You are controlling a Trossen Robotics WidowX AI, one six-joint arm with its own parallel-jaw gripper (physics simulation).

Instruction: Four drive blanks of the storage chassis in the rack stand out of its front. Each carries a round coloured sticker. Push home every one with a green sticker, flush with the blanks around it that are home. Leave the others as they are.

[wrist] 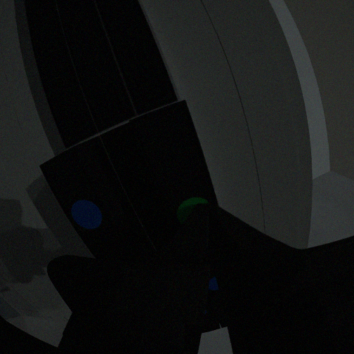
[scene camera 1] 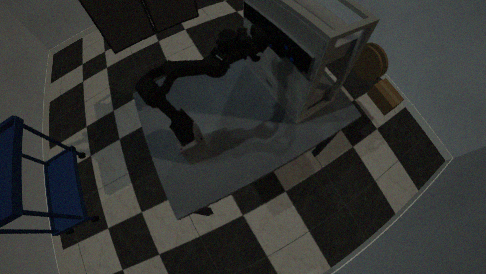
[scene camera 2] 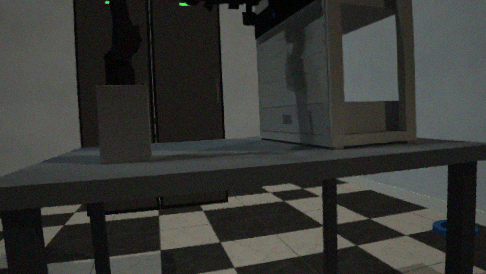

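The black storage chassis (scene camera 1: 300, 56) (scene camera 2: 282, 21) sits high in the pale rack (scene camera 2: 335, 75). In the wrist view two dark drive blanks stand out side by side: the left one carries a blue sticker (wrist: 86, 214), the right one a green sticker (wrist: 192, 205). Another blue sticker (wrist: 214, 284) shows lower down, partly hidden by the fingers. The fourth sticker cannot be made out there. My gripper (wrist: 204, 210) is shut and empty. Its tips are in front of the green-stickered blank and cover the lower part of that sticker. Whether they touch is too dark to tell.
The rack stands on the grey table (scene camera 1: 200, 190) (scene camera 2: 240, 172), as does the arm's pale pedestal (scene camera 2: 124, 125). A dark cabinet (scene camera 1: 130, 22) (scene camera 2: 187, 75) is behind. A blue cart (scene camera 1: 65, 190), a round wooden item (scene camera 1: 377, 61) and a wooden box (scene camera 1: 386, 95) stand around the table.
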